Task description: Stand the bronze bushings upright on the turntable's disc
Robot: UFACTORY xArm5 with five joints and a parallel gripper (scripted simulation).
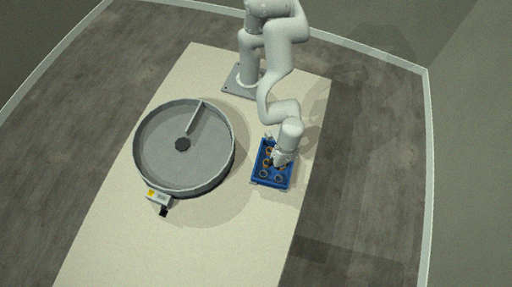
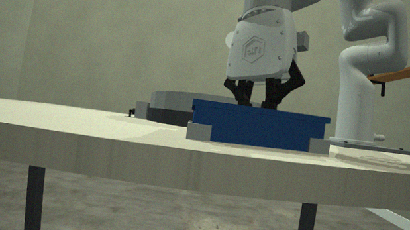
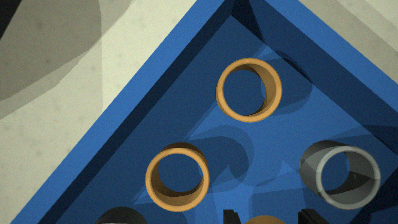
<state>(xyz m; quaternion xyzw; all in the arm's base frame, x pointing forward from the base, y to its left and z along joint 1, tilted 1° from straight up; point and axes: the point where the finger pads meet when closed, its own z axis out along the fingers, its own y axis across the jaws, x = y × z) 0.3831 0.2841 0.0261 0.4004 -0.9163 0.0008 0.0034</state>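
Right now the blue crate is 10 mm ahead of my hand, 30 mm to the right of it and 20 mm below it. Also, from my hand: grey turntable disc (80 mm ahead, 400 mm to the right, 10 mm above).
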